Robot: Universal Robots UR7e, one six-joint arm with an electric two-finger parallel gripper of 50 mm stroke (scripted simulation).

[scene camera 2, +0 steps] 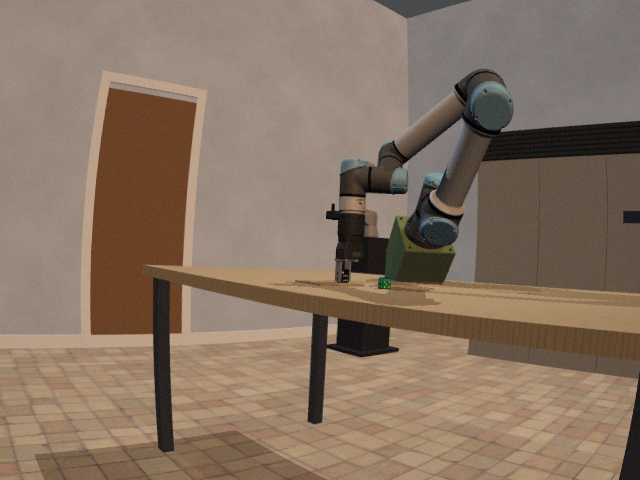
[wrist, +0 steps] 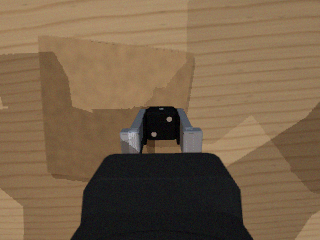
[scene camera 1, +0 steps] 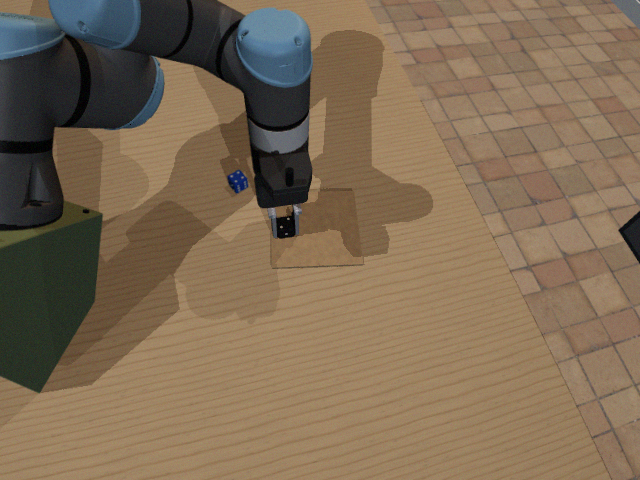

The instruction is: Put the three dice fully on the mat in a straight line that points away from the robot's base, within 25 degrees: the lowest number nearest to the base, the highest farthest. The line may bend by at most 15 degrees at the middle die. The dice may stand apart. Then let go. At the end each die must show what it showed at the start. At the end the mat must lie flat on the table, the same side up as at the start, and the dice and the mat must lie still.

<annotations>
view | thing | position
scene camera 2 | my gripper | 342,281
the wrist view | my gripper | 161,119
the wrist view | black die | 161,121
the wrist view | tan mat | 90,90
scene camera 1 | my gripper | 285,230
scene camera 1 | tan mat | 329,236
</annotations>
